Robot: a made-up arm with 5 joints.
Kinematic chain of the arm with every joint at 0, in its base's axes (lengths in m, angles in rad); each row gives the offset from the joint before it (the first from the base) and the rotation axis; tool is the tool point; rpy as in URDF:
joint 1: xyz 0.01 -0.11 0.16 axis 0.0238 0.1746 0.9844
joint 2: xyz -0.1 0.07 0 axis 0.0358 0.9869 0.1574
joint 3: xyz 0 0.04 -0.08 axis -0.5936 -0.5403 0.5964
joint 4: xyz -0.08 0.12 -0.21 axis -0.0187 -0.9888 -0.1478
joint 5: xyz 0.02 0 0.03 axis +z
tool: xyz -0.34 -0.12 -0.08 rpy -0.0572 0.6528 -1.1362
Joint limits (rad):
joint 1: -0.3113..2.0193
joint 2: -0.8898..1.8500
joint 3: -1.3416..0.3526
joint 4: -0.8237..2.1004
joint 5: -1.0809..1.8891
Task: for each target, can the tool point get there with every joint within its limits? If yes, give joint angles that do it. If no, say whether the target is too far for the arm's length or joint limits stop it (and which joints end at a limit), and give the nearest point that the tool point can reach.
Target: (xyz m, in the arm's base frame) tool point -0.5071 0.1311 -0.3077
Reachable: yes | joints 0.2308 0.3558 -0.3922 1.5292 -0.1747
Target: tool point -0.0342 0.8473 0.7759
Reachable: no: too far | nearest point -0.0982 0.5274 0.5083 | short by 0.422 m
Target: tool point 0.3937 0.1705 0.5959
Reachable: no: joint limits stop it (at a limit: joint 1, joint 2) | nearest point 0.1764 0.2183 0.4386 | short by 0.272 m
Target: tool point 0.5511 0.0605 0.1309
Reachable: no: joint limits stop it (at a limit: joint 1, joint 2, joint 3, joint 4) | nearest point 0.5205 0.0490 -0.0128 | short by 0.147 m
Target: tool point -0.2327 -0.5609 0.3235
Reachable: yes | joints 0.8612 1.4138 -0.2661 0.9830 0.9543
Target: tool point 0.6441 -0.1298 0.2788
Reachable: no: joint limits stop it (at a limit: joint 1, joint 2, joint 3) | nearest point 0.4140 -0.2835 0.3180 | short by 0.279 m
